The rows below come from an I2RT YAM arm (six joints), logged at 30 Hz.
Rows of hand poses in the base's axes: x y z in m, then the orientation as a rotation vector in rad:
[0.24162, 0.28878, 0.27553, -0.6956, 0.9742, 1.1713]
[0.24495, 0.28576, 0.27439, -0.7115, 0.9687, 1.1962]
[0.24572, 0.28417, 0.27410, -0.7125, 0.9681, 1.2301]
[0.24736, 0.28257, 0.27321, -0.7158, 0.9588, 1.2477]
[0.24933, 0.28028, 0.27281, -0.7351, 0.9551, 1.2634]
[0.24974, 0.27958, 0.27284, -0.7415, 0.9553, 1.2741]
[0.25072, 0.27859, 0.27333, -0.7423, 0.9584, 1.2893]
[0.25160, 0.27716, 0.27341, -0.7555, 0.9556, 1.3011]
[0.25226, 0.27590, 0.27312, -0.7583, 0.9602, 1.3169]
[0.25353, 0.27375, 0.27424, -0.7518, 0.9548, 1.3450]
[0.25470, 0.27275, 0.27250, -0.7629, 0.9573, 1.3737]
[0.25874, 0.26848, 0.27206, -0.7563, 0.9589, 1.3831]
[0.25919, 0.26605, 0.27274, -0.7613, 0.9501, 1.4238]
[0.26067, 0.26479, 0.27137, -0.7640, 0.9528, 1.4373]
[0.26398, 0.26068, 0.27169, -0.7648, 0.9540, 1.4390]
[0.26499, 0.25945, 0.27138, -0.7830, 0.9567, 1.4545]
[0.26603, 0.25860, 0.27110, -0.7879, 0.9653, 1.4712]
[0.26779, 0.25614, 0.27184, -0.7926, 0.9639, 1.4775]
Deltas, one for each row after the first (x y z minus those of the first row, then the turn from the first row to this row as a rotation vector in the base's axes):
[0.00333, -0.00302, -0.00114, -0.0009, 0.0012, 0.0283]
[0.00410, -0.00461, -0.00143, 0.0075, 0.0154, 0.0557]
[0.00574, -0.00621, -0.00232, 0.0150, 0.0153, 0.0724]
[0.00771, -0.00850, -0.00272, 0.0082, 0.0128, 0.0949]
[0.00812, -0.00920, -0.00269, 0.0066, 0.0155, 0.1065]
[0.00910, -0.01019, -0.00220, 0.0081, 0.0243, 0.1186]
[0.00998, -0.01162, -0.00212, 0.0038, 0.0229, 0.1348]
[0.01064, -0.01288, -0.00241, 0.0033, 0.0324, 0.1481]
[0.01191, -0.01503, -0.00129, 0.0174, 0.0435, 0.1678]
[0.01308, -0.01603, -0.00303, 0.0155, 0.0544, 0.1957]
[0.01712, -0.02030, -0.00347, 0.0211, 0.0621, 0.1997]
[0.01757, -0.02273, -0.00279, 0.0320, 0.0728, 0.2355]
[0.01905, -0.02399, -0.00416, 0.0318, 0.0799, 0.2472]
[0.02236, -0.02810, -0.00384, 0.0310, 0.0813, 0.2488]
[0.02337, -0.02933, -0.00415, 0.0211, 0.0841, 0.2695]
[0.02441, -0.03018, -0.00443, 0.0169, 0.0961, 0.2841]
[0.02617, -0.03264, -0.00369, 0.0160, 0.0965, 0.2915]

